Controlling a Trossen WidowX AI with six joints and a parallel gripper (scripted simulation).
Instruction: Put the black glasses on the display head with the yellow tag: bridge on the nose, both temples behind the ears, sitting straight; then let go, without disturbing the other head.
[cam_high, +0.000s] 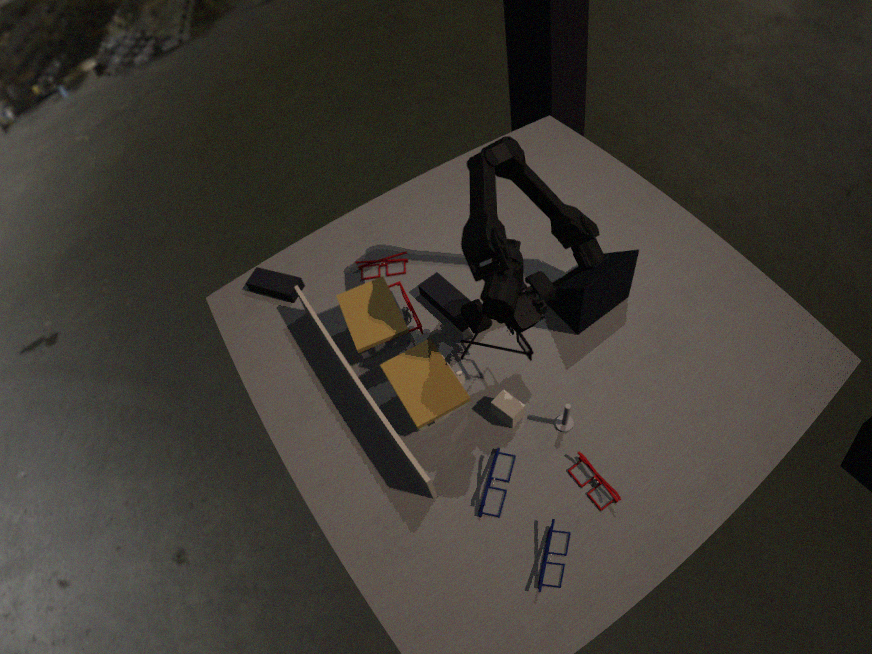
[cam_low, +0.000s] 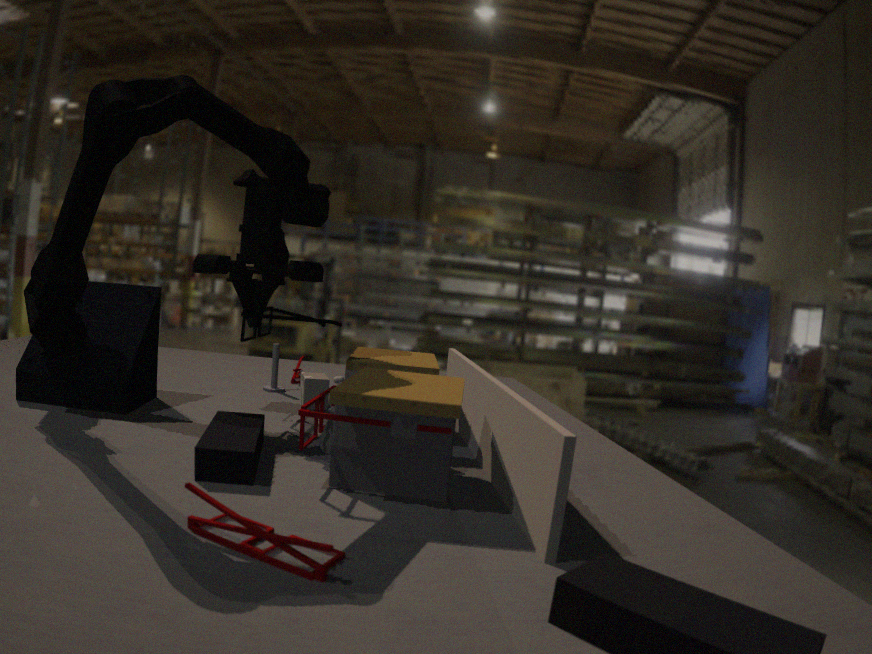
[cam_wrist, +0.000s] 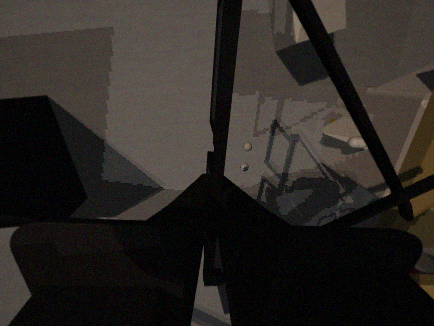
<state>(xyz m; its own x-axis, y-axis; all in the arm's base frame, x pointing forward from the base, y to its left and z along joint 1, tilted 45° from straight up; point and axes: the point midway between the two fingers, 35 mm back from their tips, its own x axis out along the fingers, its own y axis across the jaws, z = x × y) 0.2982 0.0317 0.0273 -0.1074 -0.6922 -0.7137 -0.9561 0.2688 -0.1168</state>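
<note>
The grey post stand lies 200 mm to the left of my gripper tip, 110 mm below it and 30 mm ahead of it. From my gripper tip the other things lie so: white block: 100 mm to the left, 100 mm below, 100 mm ahead; then display head: 180 mm ahead, 70 mm below, 30 mm to the right; then white board: 300 mm ahead, 170 mm to the right, 80 mm below.
</note>
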